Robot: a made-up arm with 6 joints.
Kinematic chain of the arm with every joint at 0, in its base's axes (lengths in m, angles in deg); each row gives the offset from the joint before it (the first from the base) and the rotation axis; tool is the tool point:
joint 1: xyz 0 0 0.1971 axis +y
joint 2: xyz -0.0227 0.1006 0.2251 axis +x
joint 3: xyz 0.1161 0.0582 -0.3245 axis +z
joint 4: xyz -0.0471 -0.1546 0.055 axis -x
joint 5: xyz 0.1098 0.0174 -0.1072 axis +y
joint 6: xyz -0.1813 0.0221 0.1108 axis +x
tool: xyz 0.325 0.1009 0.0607
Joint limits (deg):
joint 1: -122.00..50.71
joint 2: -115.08..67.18
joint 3: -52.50..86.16
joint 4: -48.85..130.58
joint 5: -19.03..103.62
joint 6: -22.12..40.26
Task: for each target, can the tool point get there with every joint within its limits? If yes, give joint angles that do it. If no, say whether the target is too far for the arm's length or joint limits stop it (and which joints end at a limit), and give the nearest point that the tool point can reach.
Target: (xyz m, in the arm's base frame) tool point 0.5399 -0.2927 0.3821
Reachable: yes | joints -2.10 -83.81 48.07 91.51 76.98 6.07
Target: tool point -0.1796 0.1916 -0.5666
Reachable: no: joint limits stop it (at a limit: joint 1, joint 3, joint 5) | nearest point -0.0620 0.1671 -0.3496 | short by 0.248 m
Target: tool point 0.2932 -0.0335 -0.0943
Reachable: yes | joints 20.59 -39.56 17.98 -11.01 62.54 11.17
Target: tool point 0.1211 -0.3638 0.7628
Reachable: yes | joints -19.58 -101.37 -12.23 44.84 68.51 -12.10
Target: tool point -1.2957 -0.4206 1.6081
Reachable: no: too far | nearest point -0.5430 -0.1735 0.7884 | short by 1.140 m
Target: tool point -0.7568 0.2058 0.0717
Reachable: no: joint limits stop it (at a limit: joint 2, joint 5) | nearest point -0.7001 0.1491 0.0811 | short by 0.081 m
